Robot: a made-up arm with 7 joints. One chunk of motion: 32 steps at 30 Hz.
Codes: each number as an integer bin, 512 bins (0 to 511) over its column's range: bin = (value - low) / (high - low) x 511, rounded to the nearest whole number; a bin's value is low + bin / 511 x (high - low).
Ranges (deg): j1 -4..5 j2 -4..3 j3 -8..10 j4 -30..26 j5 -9..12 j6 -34..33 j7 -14..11
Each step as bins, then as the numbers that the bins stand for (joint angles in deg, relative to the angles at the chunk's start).
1 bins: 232 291 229 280 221 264 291
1 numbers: 0.09 -0.01 0.07 0.68 0.08 0.61 0.24
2 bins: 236 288 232 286 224 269 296
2 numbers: 0.16 -0.05 0.17 1.34 0.21 1.27 0.48
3 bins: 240 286 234 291 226 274 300
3 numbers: 0.23 -0.08 0.24 1.89 0.29 1.93 0.68
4 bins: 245 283 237 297 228 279 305
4 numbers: 0.32 -0.12 0.35 2.55 0.37 2.58 0.92
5 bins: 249 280 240 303 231 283 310
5 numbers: 0.39 -0.16 0.45 3.21 0.49 3.11 1.17
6 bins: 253 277 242 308 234 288 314
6 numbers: 0.46 -0.21 0.52 3.75 0.62 3.76 1.36
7 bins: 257 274 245 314 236 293 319
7 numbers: 0.53 -0.25 0.63 4.41 0.70 4.42 1.61
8 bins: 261 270 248 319 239 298 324
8 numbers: 0.60 -0.30 0.74 4.96 0.82 5.07 1.85
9 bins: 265 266 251 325 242 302 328
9 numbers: 0.67 -0.36 0.84 5.62 0.95 5.60 2.05
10 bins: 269 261 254 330 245 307 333
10 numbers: 0.74 -0.42 0.95 6.16 1.07 6.25 2.29
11 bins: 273 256 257 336 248 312 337
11 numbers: 0.81 -0.49 1.05 6.82 1.19 6.91 2.49
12 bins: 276 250 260 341 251 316 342
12 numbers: 0.86 -0.58 1.16 7.37 1.32 7.43 2.73
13 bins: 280 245 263 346 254 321 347
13 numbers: 0.93 -0.64 1.26 7.92 1.44 8.09 2.98
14 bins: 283 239 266 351 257 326 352
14 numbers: 0.98 -0.73 1.37 8.47 1.56 8.74 3.22
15 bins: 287 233 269 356 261 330 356
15 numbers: 1.05 -0.81 1.48 9.01 1.73 9.27 3.42
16 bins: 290 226 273 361 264 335 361
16 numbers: 1.11 -0.90 1.62 9.56 1.85 9.92 3.66
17 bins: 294 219 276 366 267 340 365
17 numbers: 1.18 -1.00 1.72 10.11 1.97 10.58 3.86
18 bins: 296 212 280 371 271 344 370
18 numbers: 1.21 -1.10 1.86 10.66 2.14 11.10 4.10
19 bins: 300 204 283 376 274 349 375
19 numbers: 1.28 -1.21 1.97 11.21 2.26 11.76 4.35
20 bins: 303 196 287 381 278 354 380
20 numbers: 1.34 -1.32 2.11 11.75 2.42 12.41 4.59
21 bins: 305 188 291 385 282 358 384
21 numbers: 1.37 -1.42 2.25 12.19 2.59 12.94 4.79
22 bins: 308 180 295 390 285 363 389
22 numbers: 1.42 -1.53 2.39 12.74 2.71 13.59 5.03
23 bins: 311 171 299 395 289 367 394
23 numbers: 1.48 -1.66 2.53 13.29 2.88 14.12 5.28
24 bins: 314 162 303 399 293 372 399
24 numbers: 1.53 -1.78 2.67 13.73 3.04 14.77 5.52
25 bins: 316 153 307 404 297 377 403
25 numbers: 1.57 -1.90 2.81 14.27 3.21 15.43 5.72
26 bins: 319 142 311 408 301 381 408
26 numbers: 1.62 -2.05 2.95 14.71 3.37 15.95 5.96
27 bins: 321 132 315 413 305 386 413
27 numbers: 1.65 -2.19 3.10 15.26 3.53 16.61 6.21
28 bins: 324 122 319 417 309 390 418
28 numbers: 1.71 -2.33 3.24 15.70 3.70 17.14 6.45
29 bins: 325 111 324 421 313 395 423
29 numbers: 1.72 -2.48 3.41 16.14 3.86 17.79 6.69
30 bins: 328 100 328 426 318 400 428
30 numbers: 1.78 -2.63 3.55 16.68 4.07 18.45 6.94
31 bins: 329 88 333 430 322 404 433
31 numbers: 1.79 -2.79 3.73 17.12 4.23 18.97 7.18
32 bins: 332 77 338 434 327 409 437
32 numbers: 1.85 -2.95 3.91 17.56 4.44 19.63 7.38
